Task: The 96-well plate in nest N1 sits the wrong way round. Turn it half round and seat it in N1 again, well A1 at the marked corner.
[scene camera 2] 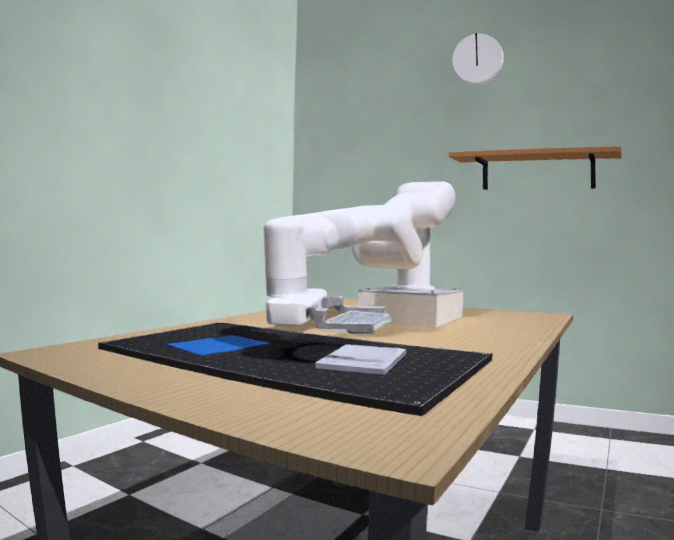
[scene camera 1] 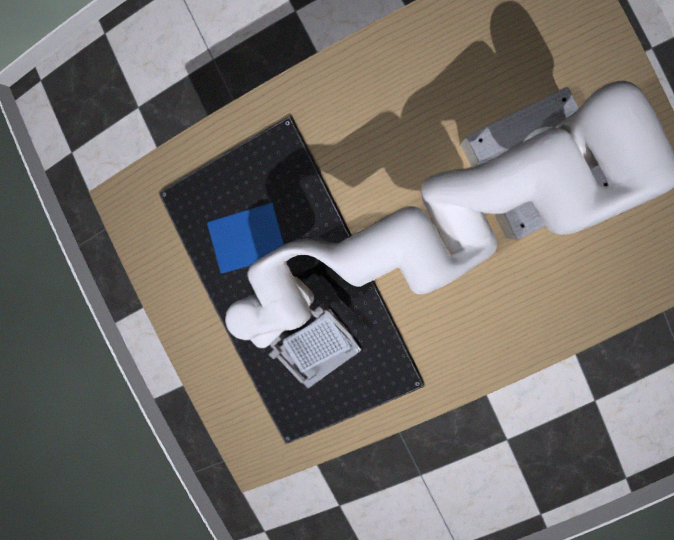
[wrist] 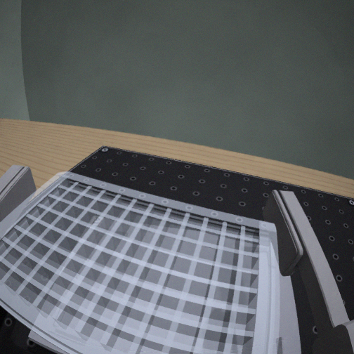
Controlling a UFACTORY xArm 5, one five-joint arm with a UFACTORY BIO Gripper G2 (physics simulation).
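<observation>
The clear 96-well plate [scene camera 1: 317, 343] [scene camera 2: 357, 320] [wrist: 150, 260] is held level between the two fingers of my gripper [scene camera 1: 321, 345] [scene camera 2: 360, 318] [wrist: 150, 212], which is shut on its sides. Nest N1 [scene camera 1: 331, 368] [scene camera 2: 362, 358], a light grey block, lies on the black board. In the second scene view a gap shows between the raised plate and the nest. From above, the plate overlaps much of the nest and looks slightly turned against its edges. The A1 marking and the nest's marked corner cannot be made out.
The black perforated board [scene camera 1: 382, 360] [scene camera 2: 444, 365] [wrist: 320, 210] lies on the wooden table [scene camera 1: 461, 331] [scene camera 2: 315, 433]. A flat blue square [scene camera 1: 230, 241] [scene camera 2: 208, 344] lies on the board beside the nest. The arm's base block [scene camera 1: 520, 120] [scene camera 2: 393, 306] stands on the table behind the board.
</observation>
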